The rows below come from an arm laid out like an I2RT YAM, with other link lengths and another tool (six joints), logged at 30 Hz.
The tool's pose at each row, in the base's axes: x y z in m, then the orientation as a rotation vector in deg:
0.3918, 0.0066, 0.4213, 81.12, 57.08, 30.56
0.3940, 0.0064, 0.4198, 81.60, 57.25, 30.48
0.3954, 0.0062, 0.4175, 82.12, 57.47, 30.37
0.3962, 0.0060, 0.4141, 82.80, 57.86, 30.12
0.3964, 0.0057, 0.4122, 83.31, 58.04, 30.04
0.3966, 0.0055, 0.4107, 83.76, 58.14, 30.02
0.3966, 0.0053, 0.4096, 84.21, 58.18, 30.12
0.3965, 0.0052, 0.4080, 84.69, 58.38, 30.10
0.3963, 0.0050, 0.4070, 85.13, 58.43, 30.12
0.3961, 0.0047, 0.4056, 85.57, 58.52, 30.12
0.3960, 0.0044, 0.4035, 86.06, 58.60, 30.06
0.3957, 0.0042, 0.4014, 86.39, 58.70, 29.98
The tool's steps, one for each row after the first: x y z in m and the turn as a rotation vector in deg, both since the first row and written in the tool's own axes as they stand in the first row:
0.0013, -0.0009, 0.0021, 0.48, 0.07, 0.11
0.0025, -0.0028, 0.0037, 1.03, 0.15, 0.19
0.0036, -0.0059, 0.0049, 1.81, 0.26, 0.20
0.0039, -0.0077, 0.0055, 2.32, 0.34, 0.32
0.0042, -0.0091, 0.0059, 2.73, 0.39, 0.48
0.0043, -0.0102, 0.0062, 3.09, 0.48, 0.74
0.0046, -0.0118, 0.0064, 3.57, 0.61, 0.86
0.0046, -0.0128, 0.0065, 3.94, 0.66, 1.07
0.0046, -0.0143, 0.0066, 4.34, 0.72, 1.24
0.0048, -0.0163, 0.0070, 4.79, 0.74, 1.40
0.0050, -0.0185, 0.0071, 5.12, 0.77, 1.47

